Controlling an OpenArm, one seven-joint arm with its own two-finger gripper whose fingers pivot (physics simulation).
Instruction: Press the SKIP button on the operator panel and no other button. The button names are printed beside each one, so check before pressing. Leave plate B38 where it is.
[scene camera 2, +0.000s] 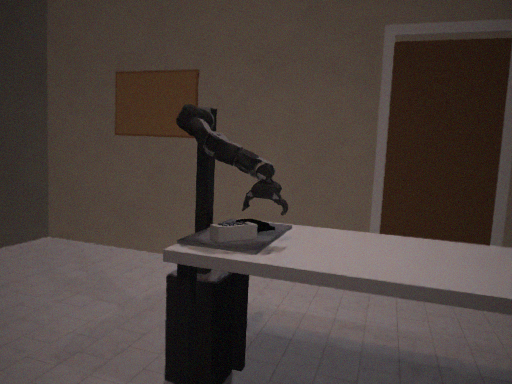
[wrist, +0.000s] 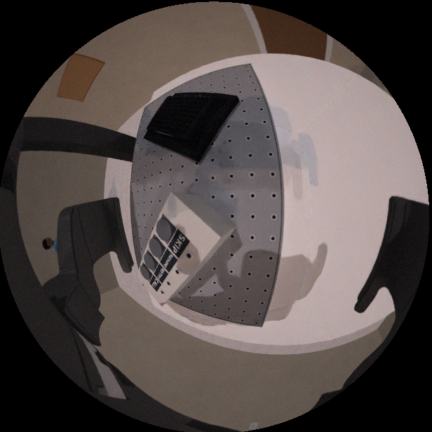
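Note:
The operator panel (scene camera 2: 234, 232) (wrist: 202, 220) is a pale box on a grey perforated board. In the wrist view its round grey buttons stand in a row beside black labels. The SKIP button (wrist: 165, 227) is at the end of the row nearest the black item; the smaller labels seem to read RESUME, RETRY and CALL. My gripper (scene camera 2: 265, 211) (wrist: 227, 255) is open and empty, its fingers wide apart, above the board and panel and touching neither. No marking B38 is readable, so I cannot tell which thing is plate B38.
A black, flat, gridded item (scene camera 2: 260, 223) (wrist: 192, 122) lies on the perforated board (scene camera 2: 272, 239) (wrist: 252, 210) beyond the panel. The board lies at one end of the white table (scene camera 2: 380, 255) (wrist: 350, 165). A person's head (wrist: 48, 244) shows small at the wrist view's left.

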